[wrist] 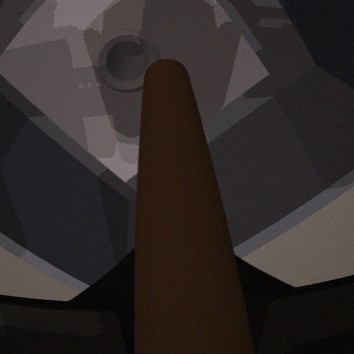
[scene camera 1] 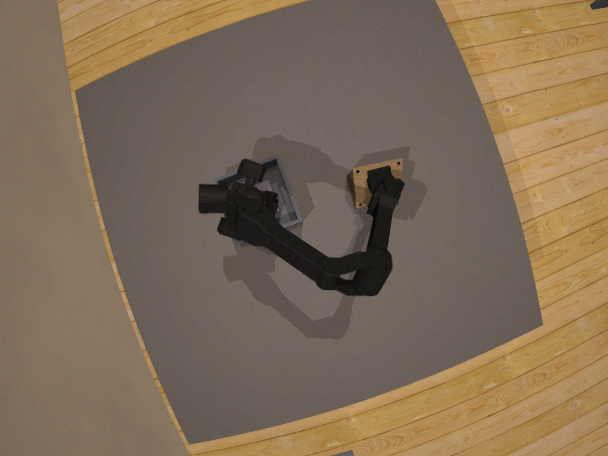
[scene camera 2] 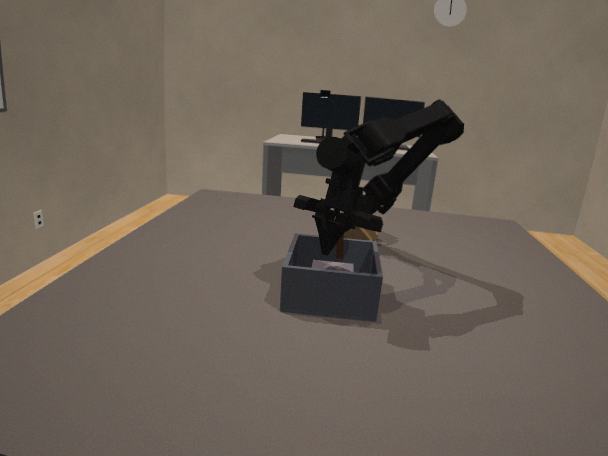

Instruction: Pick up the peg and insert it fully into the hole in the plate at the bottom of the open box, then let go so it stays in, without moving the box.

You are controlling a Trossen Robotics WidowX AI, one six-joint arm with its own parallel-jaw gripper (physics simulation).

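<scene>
The brown peg is held by my gripper, which is shut on it. Its free end points down into the box, above the plate. In the wrist view that end shows to the lower right of the round hole, overlapping its raised ring, and not in the hole. The pale plate lies at the bottom of the open blue-grey box. In the overhead view the arm hides the peg, the hole and much of the box.
The box walls stand around the fingers and peg. The arm's base stands on a wooden block beyond the box. The arm reaches over the box wall. A desk with two monitors stands behind the grey table.
</scene>
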